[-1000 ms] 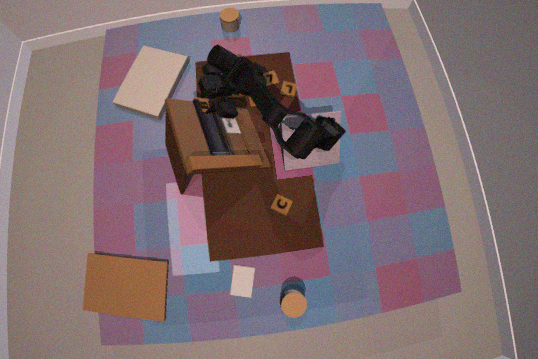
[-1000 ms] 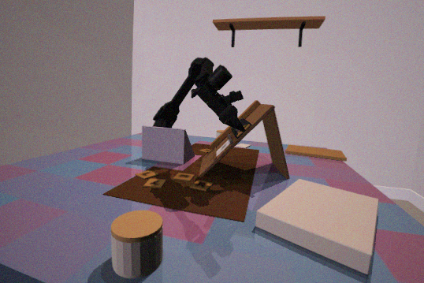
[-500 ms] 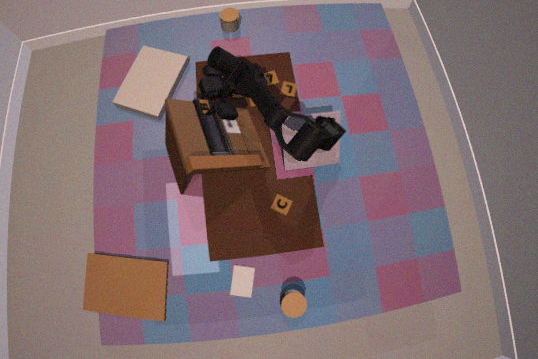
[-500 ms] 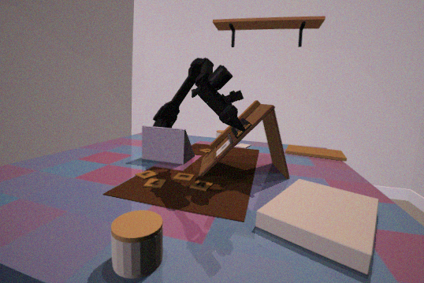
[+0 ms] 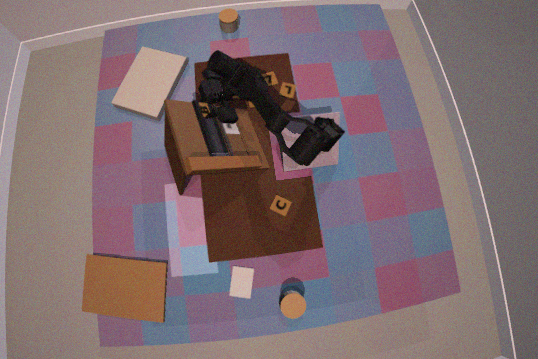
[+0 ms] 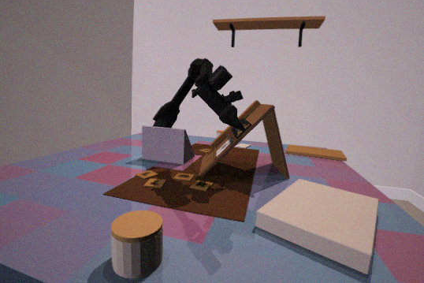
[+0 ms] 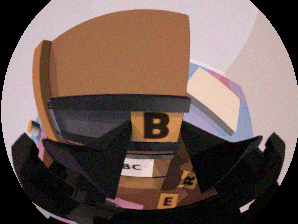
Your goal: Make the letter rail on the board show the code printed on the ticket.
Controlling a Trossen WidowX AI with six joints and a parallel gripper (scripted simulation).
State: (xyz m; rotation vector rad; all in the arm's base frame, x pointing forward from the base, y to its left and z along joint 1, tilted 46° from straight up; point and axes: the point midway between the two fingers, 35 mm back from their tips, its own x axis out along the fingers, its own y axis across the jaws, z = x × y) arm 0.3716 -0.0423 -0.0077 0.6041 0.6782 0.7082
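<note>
My gripper tip is now 7 cm past the white ticket, 1 cm to the right of it and 8 cm above it. Also, from my gripper tip: brown mat: 19 cm behind, 6 cm to the left, 17 cm below; cream slab: 26 cm ahead, 20 cm to the right, 15 cm below; orange letter tile: right at my gripper tip.
</note>
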